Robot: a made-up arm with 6 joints.
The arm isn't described. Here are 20 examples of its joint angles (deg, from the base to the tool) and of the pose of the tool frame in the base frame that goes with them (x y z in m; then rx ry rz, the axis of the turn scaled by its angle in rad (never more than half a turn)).
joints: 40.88 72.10 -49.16 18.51 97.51 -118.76
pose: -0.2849 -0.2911 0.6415 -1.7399 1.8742 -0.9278
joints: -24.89 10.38 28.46 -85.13 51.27 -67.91
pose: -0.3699 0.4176 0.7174 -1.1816 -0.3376 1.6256
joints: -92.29 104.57 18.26 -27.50 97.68 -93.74
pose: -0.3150 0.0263 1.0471 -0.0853 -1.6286 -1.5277
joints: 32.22 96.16 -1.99 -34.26 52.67 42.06
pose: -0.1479 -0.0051 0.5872 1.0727 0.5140 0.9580
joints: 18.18 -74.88 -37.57 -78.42 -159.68 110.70
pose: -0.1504 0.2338 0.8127 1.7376 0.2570 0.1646
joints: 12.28 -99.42 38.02 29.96 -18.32 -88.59
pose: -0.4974 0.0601 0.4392 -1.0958 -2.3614 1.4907
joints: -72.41 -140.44 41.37 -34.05 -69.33 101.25
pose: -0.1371 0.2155 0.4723 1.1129 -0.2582 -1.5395
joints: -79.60 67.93 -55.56 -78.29 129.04 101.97
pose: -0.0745 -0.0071 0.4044 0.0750 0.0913 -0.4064
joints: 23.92 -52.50 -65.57 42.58 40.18 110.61
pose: -0.2247 0.2530 0.9579 2.0426 0.4005 0.9349
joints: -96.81 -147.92 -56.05 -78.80 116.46 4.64
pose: -0.0926 -0.1281 0.8169 0.6188 0.8090 0.2272
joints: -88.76 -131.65 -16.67 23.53 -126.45 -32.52
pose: -0.5119 0.2611 0.9108 -0.3163 -1.7568 -1.6673
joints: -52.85 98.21 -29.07 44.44 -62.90 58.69
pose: -0.1281 0.2417 0.5241 1.7382 -0.4997 -0.8170
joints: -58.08 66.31 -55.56 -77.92 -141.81 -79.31
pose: -0.4069 0.3228 0.5912 -0.7468 -2.0915 1.1642
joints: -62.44 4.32 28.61 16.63 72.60 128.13
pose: -0.3408 0.2227 0.7884 1.2558 0.9252 1.0894
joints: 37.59 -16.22 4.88 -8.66 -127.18 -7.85
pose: -0.3429 -0.2051 0.9553 0.3632 -1.5941 1.4076
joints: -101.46 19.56 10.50 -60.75 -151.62 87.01
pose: -0.1820 0.1066 0.7321 0.4021 0.6391 -1.1360
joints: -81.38 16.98 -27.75 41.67 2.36 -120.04
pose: -0.0895 0.5055 0.7599 0.7845 1.3279 1.3350
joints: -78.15 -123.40 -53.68 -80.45 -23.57 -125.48
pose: -0.3866 -0.1357 1.2343 -0.9731 -1.4087 -1.6796
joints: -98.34 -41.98 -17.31 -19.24 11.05 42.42
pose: 0.0275 0.0098 0.8673 -1.4285 2.2164 -0.4439
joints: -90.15 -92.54 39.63 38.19 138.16 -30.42
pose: -0.5271 0.0355 0.5432 0.8125 -2.7564 -0.3681
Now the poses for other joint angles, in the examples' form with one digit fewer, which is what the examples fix.
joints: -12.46 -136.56 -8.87 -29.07 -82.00 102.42
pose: -0.329 0.059 0.561 1.123 0.726 -0.222
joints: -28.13 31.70 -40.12 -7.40 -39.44 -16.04
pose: -0.063 0.359 0.548 -2.224 0.515 0.817
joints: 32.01 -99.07 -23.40 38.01 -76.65 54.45
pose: -0.133 -0.209 0.890 -0.748 -0.432 0.427
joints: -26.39 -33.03 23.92 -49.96 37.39 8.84
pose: -0.193 0.207 0.805 -1.931 -0.090 0.021
